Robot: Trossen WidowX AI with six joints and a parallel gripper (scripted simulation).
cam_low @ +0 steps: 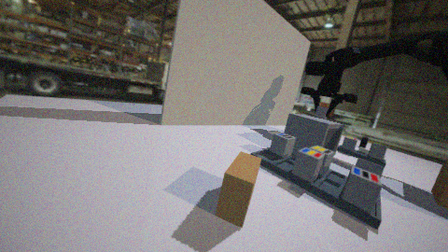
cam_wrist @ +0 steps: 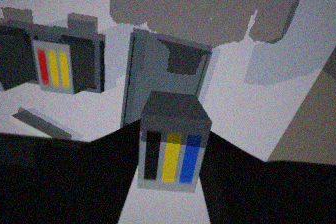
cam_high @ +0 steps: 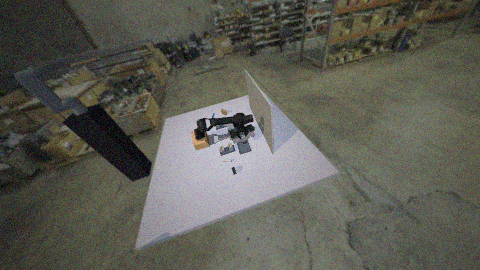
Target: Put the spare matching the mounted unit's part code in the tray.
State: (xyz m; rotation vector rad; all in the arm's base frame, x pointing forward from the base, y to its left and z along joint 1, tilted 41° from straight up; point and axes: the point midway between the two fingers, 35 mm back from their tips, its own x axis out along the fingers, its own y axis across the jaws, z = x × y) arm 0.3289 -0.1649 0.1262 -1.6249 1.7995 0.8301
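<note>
The dark grey tray is 10 mm behind my gripper tip and 100 mm below it. From my gripper tip the other things lie so: tall beige panel (220 mm ahead, 180 mm to the left, 120 mm above); then tall grey box (30 mm behind, 220 mm to the left, 50 mm below); then grey spare (20 mm above).
</note>
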